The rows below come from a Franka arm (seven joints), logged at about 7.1 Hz.
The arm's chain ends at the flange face. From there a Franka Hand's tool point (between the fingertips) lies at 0.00 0.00 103.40 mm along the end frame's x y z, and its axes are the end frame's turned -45 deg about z.
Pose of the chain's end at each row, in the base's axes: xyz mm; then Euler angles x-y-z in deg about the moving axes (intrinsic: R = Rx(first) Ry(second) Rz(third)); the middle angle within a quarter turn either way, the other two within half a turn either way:
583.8, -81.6, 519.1, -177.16, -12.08, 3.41
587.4, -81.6, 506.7, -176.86, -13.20, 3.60
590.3, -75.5, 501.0, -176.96, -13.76, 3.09
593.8, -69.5, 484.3, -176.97, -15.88, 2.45
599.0, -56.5, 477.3, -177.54, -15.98, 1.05
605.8, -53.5, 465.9, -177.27, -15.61, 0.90
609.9, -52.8, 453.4, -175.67, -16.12, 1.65
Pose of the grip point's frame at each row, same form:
562.2, -76.6, 418.1, -177.16, -12.08, -41.59
563.8, -76.1, 406.2, -176.86, -13.20, -41.40
565.7, -70.2, 400.7, -176.96, -13.76, -41.91
565.5, -64.2, 385.0, -176.97, -15.88, -42.55
570.5, -52.2, 378.0, -177.54, -15.98, -43.95
578.0, -48.8, 366.4, -177.27, -15.61, -44.10
581.2, -45.3, 354.3, -175.67, -16.12, -43.35

